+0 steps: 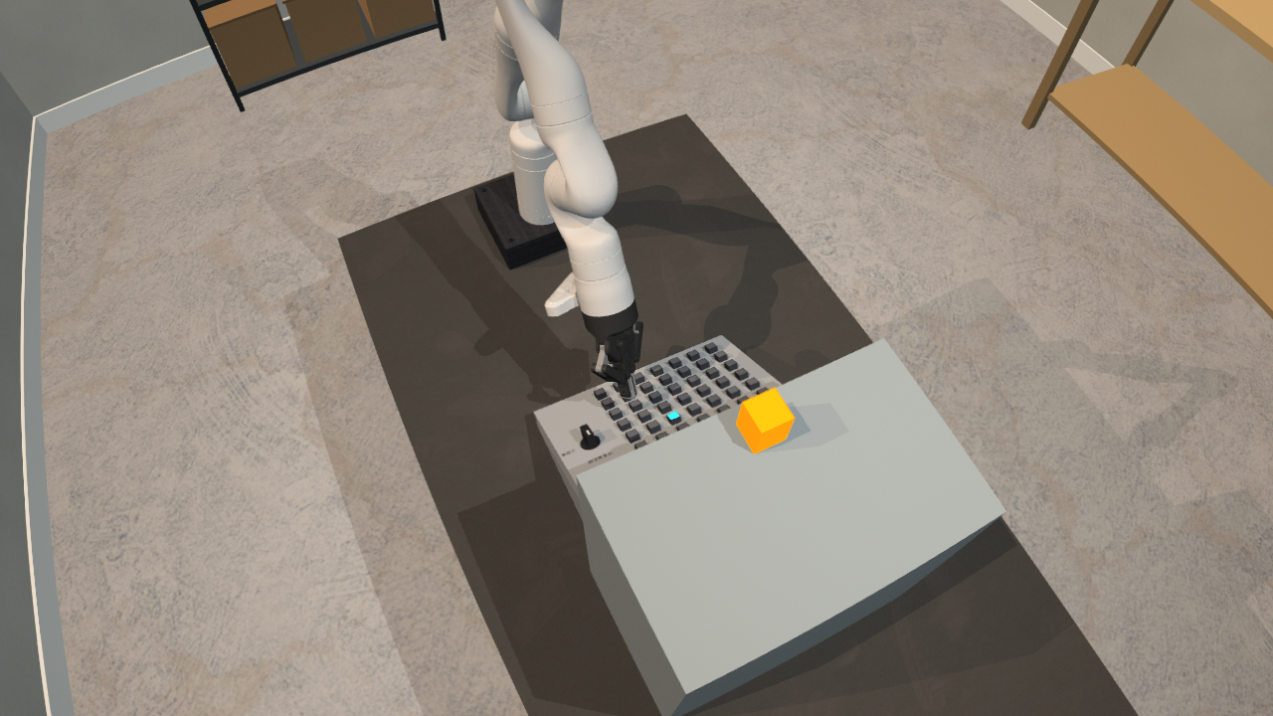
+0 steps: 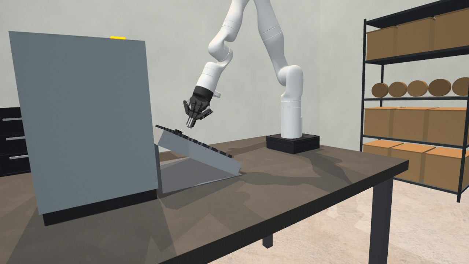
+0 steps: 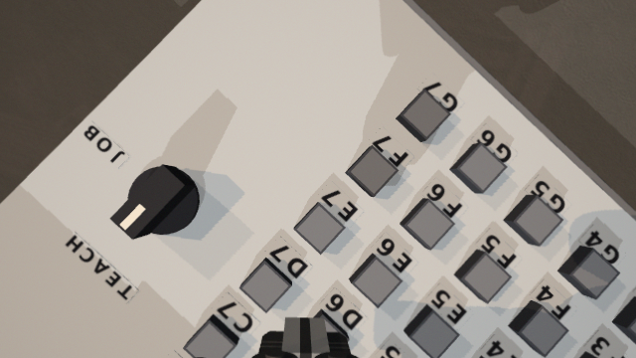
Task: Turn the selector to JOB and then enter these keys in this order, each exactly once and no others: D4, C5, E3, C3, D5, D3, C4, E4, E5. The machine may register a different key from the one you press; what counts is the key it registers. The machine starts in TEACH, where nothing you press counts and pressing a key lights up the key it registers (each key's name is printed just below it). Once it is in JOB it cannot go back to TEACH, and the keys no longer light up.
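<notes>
My gripper is now 3 cm short of the selector knob, 8 cm to the left of it and 4 cm above it. Round my hand: key D1: 3 cm ahead, 18 cm to the left, 5 cm below; then key E2: 15 cm to the left, 7 cm below; then sloped keypad panel: 6 cm ahead, 3 cm to the left, 9 cm below.
</notes>
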